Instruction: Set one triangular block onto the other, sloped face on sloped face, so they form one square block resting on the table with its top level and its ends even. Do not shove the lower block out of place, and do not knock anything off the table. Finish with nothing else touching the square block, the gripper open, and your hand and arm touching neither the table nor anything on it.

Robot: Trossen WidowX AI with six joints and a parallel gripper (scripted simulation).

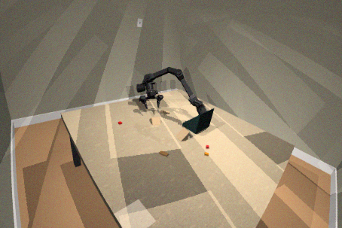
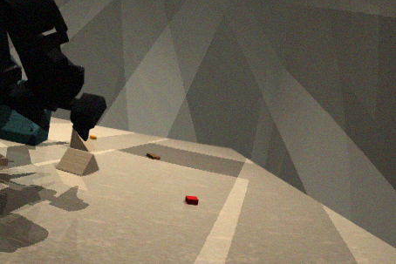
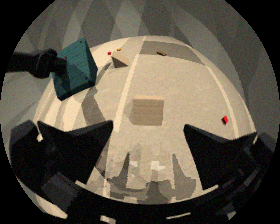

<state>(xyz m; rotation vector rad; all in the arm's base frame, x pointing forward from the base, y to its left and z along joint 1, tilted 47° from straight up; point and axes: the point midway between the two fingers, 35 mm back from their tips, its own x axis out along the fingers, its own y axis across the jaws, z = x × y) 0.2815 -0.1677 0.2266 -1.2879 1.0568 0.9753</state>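
Now: the tan triangular block 10 mm ahead of my gripper tip, 70 mm to the left of it and 60 mm below it. The rest, counted from my gripper tip: flat tan piece (150 mm ahead, 380 mm to the left, 80 mm below); then red piece (260 mm ahead, 10 mm to the right, 80 mm below); then red bit (130 mm behind, 470 mm to the left, 70 mm below).
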